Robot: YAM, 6 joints.
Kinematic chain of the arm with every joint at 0, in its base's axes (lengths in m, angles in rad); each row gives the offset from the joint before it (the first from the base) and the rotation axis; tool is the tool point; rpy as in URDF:
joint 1: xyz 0 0 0.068 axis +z
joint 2: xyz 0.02 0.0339 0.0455 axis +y
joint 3: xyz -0.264 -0.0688 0 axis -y
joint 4: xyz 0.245 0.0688 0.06 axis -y
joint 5: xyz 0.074 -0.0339 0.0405 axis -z
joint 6: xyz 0.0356 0 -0.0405 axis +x
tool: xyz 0 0 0 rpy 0 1.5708 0
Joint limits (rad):
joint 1: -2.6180..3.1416
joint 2: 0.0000..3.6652
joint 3: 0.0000..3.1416
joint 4: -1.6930..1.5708
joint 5: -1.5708..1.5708
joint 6: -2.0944..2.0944
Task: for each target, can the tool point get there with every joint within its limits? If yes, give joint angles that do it. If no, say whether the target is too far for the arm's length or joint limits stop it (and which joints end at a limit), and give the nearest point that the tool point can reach.
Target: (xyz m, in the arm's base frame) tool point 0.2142 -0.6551 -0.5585
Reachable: no: too far | nearest point 0.1484 -0.4537 -0.2989 | short by 0.335 m
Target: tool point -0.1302 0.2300 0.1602
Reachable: yes | joints 1.9566 1.5214 0.6299 0.0259 -1.2827 0.7115
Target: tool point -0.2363 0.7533 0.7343
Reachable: no: too far | nearest point -0.1518 0.4838 0.5065 | short by 0.363 m
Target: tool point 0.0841 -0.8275 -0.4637
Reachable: no: too far | nearest point 0.0542 -0.5335 -0.2381 | short by 0.372 m
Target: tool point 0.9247 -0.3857 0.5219
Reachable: no: too far | nearest point 0.5518 -0.2302 0.3538 | short by 0.438 m
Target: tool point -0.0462 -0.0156 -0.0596
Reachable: yes | joints 0.6990 3.3126 0.4344 -0.2022 -0.5222 1.2636
